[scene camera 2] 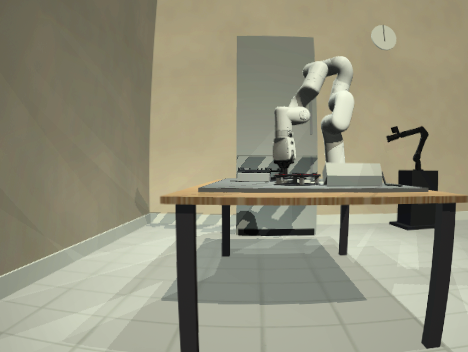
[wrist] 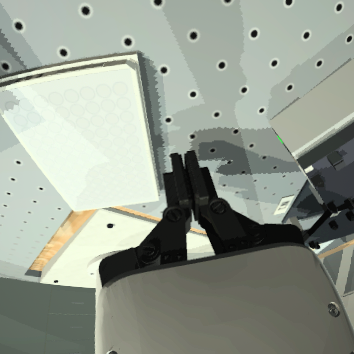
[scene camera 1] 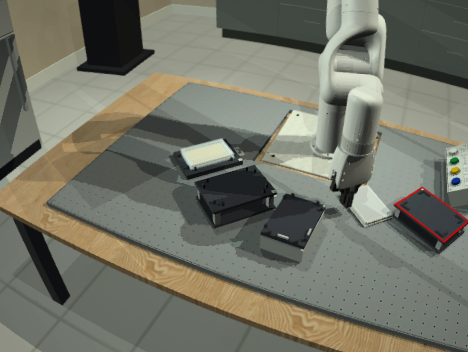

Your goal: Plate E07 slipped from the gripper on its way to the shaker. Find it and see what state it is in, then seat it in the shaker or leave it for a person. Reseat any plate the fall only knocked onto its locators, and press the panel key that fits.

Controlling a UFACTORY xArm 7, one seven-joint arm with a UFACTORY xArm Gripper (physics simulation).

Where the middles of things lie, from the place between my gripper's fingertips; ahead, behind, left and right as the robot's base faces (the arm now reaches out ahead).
The white plate (scene camera 1: 369, 209) is 30 mm behind my hand, 50 mm to the left of it and 20 mm below it. From my hand the other things lie so: black-topped white box (scene camera 1: 289, 232) 120 mm ahead, 100 mm to the right, 10 mm above.
